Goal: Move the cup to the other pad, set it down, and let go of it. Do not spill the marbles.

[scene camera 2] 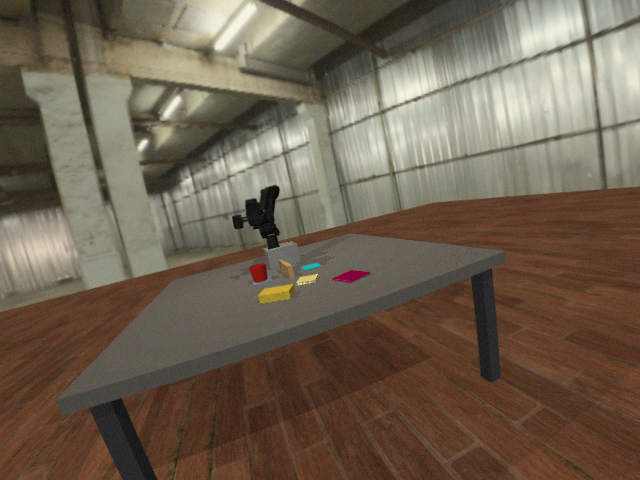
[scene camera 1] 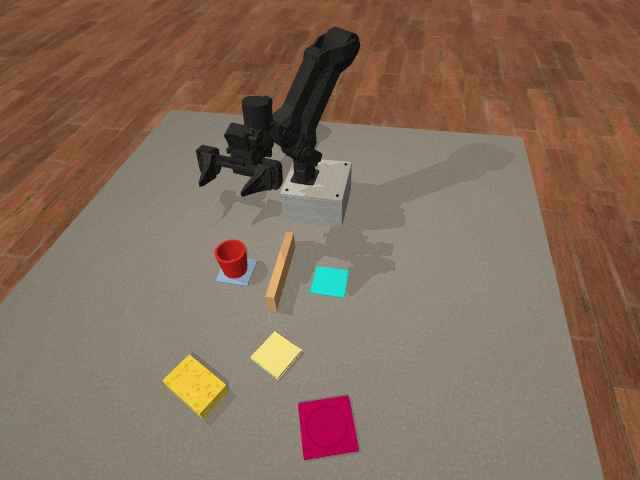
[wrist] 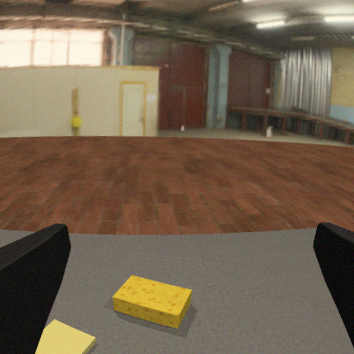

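Where they show: gripper, fingertip midpoint: point(scene camera 2: 252, 218) point(scene camera 1: 220, 189) point(wrist: 195, 238); arm's base, origin of the base link: point(scene camera 2: 273, 247) point(scene camera 1: 305, 176).
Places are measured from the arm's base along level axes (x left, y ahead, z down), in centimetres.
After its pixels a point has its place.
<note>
A red cup point(scene camera 1: 232, 262) @[x -8.5, y 31.2, z 2.8 cm] point(scene camera 2: 257, 272) @[x -11.0, y 31.5, z 4.9 cm] stands upright on the light blue pad point(scene camera 1: 250, 269) @[x -6.8, y 27.2, z 9.6 cm], left of a wooden bar. Marbles inside it are barely visible in the scene camera 1 view. A cyan pad point(scene camera 1: 329, 282) @[x 13.5, y 26.4, z 9.7 cm] point(scene camera 2: 311, 266) @[x 13.5, y 26.6, z 9.7 cm] lies flat and bare on the other side of the bar. My gripper point(scene camera 1: 222, 189) @[x -7.5, y 29.7, z -18.1 cm] point(wrist: 195, 238) @[x -7.5, y 29.7, z -18.1 cm] is open and empty, raised above the table beside the arm's base, behind the cup and apart from it. The cup and both pads do not show in the wrist view.
The upright wooden bar point(scene camera 1: 280, 272) @[x 2.7, y 30.0, z 4.6 cm] point(scene camera 2: 285, 268) @[x 1.2, y 31.6, z 6.3 cm] stands between the pads. A pale yellow square point(scene camera 1: 276, 354) @[x 7.5, y 47.7, z 9.0 cm] point(scene camera 2: 308, 279) @[x 7.3, y 49.6, z 9.0 cm] point(wrist: 65, 338) @[x 6.6, y 48.6, z 9.0 cm], a yellow sponge point(scene camera 1: 195, 384) @[x -5.2, y 58.6, z 7.0 cm] point(scene camera 2: 276, 293) @[x -5.9, y 61.9, z 7.3 cm] point(wrist: 152, 300) @[x -5.7, y 56.4, z 7.0 cm] and a magenta square point(scene camera 1: 327, 426) @[x 21.5, y 59.0, z 9.2 cm] point(scene camera 2: 352, 275) @[x 21.7, y 59.7, z 9.2 cm] lie farther out. The arm's grey base block point(scene camera 1: 312, 209) @[x 4.1, y 7.7, z 4.4 cm] stands behind the bar.
</note>
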